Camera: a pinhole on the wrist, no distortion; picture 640 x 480 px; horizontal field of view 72.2 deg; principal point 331.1 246.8 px. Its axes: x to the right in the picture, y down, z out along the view. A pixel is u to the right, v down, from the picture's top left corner.
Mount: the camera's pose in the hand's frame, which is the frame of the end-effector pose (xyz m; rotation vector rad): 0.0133 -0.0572 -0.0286 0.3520 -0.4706 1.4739
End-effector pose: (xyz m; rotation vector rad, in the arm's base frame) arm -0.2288 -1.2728 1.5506 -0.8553 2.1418 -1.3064
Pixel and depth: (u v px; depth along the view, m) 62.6 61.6 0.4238
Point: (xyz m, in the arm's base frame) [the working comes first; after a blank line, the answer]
In the camera's frame: -0.2593 -0.1789 0.4238

-0.0513 -1.6824 1.9039
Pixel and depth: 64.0 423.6 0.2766
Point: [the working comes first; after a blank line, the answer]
In the camera's frame: -0.1684 0.1114 0.2766

0.0248 -1.3665 1.8111
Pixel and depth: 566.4 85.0 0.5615
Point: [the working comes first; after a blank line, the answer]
In the camera's frame: 0.3011 -0.2070 0.5615

0.0928 -1.8060 1.3582
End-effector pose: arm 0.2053 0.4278 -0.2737 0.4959 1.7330 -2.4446
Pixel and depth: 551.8 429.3 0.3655
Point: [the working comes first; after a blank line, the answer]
In the camera's frame: 0.1838 0.1520 0.3655

0.2652 0.0903 -0.0472
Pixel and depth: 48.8 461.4 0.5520
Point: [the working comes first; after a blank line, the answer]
In the camera's frame: -0.3551 0.2699 0.5520

0.2843 0.3755 0.4602
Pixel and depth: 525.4 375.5 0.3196
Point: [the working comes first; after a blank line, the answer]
In the camera's frame: 0.1415 0.0937 0.3196

0.2151 0.1563 -0.0678
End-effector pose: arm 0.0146 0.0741 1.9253 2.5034 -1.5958 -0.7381
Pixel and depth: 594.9 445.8 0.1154
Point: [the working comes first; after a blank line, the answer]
In the camera's frame: 0.0694 0.0523 0.1154

-0.0033 0.1569 1.8348
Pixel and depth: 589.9 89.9 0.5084
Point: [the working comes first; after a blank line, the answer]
In the camera's frame: 0.2998 -0.1818 0.5084

-0.1247 0.0699 1.3448
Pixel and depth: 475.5 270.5 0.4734
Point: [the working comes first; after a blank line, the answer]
In the camera's frame: 0.1558 0.0256 0.4734

-0.0692 0.2718 1.4901
